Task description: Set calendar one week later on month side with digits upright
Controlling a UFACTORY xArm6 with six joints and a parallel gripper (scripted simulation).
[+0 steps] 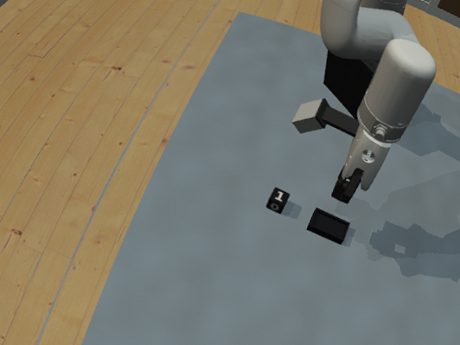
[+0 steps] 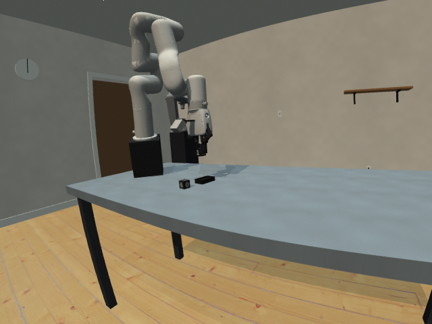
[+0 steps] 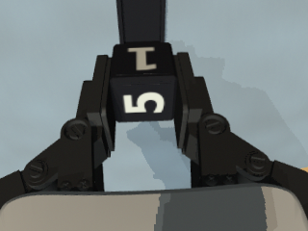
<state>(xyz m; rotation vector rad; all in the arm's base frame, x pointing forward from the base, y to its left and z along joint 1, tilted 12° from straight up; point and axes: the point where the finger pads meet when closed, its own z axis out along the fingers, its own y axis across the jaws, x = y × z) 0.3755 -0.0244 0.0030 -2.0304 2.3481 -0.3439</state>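
My gripper is now 13 cm above the black tray and 1 cm to the right of it.
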